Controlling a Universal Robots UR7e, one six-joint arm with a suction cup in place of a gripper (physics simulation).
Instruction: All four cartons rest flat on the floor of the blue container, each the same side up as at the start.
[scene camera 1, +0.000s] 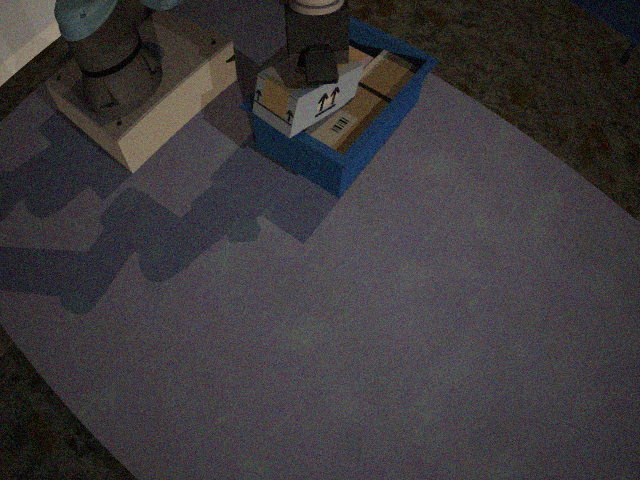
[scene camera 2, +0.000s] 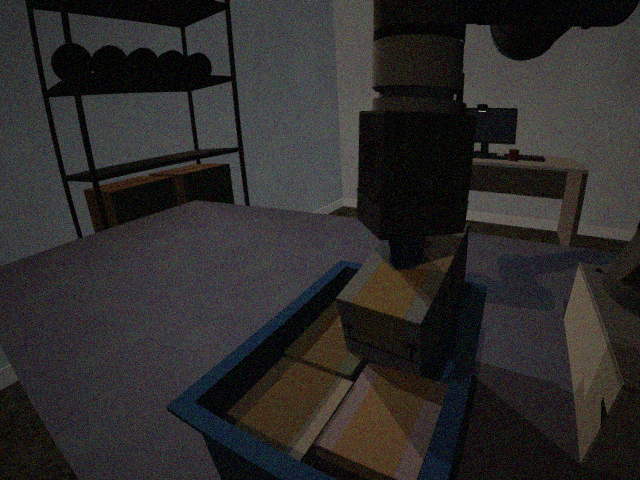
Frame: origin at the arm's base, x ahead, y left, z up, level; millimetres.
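Seen in the pictures: hand at its tool point: (scene camera 2: 404, 270); arm's base at its link origin: (scene camera 1: 123, 85).
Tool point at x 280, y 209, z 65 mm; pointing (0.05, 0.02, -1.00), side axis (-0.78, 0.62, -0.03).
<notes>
Pixels of each thing's top centre, then the offset from my tool point to it.
- carton at its top centre: (scene camera 2: 414, 235) (scene camera 1: 309, 62) 3 mm back, 14 mm right, 33 mm up
- blue container at its top centre: (scene camera 2: 364, 338) (scene camera 1: 346, 77) 8 mm ahead, 61 mm left, 47 mm down
The suction gripper (scene camera 1: 310, 82) (scene camera 2: 407, 266) holds a carton (scene camera 1: 326, 103) (scene camera 2: 382, 333) by its top. This carton is tilted: its end nearer scene camera 2 dips into the blue container (scene camera 1: 385, 122) (scene camera 2: 258, 454), and its opposite end is raised by the rim. Contact beneath it is hidden. Three other cartons appear flat inside: one with a barcode label (scene camera 1: 330, 131) (scene camera 2: 325, 348), partly covered in scene camera 2, a second (scene camera 1: 390, 72) (scene camera 2: 289, 397) end to end with it, and a third (scene camera 2: 379, 428) beside the second. Their undersides are hidden.
The pale robot base block (scene camera 1: 175, 121) (scene camera 2: 589, 351) stands beside the container. The container's raised rim and walls surround the cartons closely. A black shelf rack (scene camera 2: 240, 149) and a desk (scene camera 2: 571, 206) with a monitor (scene camera 2: 498, 126) stand in the background.
</notes>
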